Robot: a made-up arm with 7 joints.
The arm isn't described. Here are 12 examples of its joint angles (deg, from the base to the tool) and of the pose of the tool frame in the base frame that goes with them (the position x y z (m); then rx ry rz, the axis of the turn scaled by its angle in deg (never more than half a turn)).
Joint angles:
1: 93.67 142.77 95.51 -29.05 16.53 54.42 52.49
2: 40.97 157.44 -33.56 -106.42 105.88 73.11 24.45
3: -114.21 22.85 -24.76 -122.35 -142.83 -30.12 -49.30
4: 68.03 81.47 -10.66 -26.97 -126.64 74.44 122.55
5: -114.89 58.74 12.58 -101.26 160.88 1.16 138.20
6: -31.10 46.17 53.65 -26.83 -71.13 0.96 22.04
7: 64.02 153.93 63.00 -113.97 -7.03 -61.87 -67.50
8: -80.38 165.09 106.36 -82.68 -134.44 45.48 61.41
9: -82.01 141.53 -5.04 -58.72 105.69 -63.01 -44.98
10: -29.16 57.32 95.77 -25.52 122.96 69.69 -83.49
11: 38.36 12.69 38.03 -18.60 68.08 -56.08 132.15
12: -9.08 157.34 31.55 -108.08 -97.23 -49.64 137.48
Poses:
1: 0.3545 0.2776 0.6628 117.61 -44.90 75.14
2: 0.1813 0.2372 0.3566 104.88 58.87 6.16
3: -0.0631 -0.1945 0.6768 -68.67 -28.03 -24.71
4: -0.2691 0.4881 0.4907 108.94 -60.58 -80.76
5: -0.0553 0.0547 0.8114 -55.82 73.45 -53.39
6: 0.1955 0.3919 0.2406 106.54 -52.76 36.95
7: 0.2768 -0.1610 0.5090 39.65 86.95 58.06
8: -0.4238 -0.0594 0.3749 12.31 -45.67 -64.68
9: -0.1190 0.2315 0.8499 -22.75 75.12 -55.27
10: 0.0920 0.4942 0.2364 -13.01 -120.05 93.98
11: -0.3251 0.0788 0.0613 30.17 52.92 -127.79
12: 0.1461 -0.1757 0.7110 119.46 -87.24 -72.02
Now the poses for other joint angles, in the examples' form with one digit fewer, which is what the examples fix.
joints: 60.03 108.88 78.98 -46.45 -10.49 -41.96 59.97
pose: 0.092 0.397 0.747 74.8 -114.1 7.2
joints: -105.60 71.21 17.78 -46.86 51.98 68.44 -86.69
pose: 0.140 0.305 0.864 77.7 -124.6 8.4
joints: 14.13 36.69 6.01 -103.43 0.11 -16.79 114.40
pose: 0.218 0.124 0.292 -40.4 -45.5 75.7
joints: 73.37 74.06 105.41 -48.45 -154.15 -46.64 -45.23
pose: -0.144 0.362 0.755 15.2 50.9 -141.8
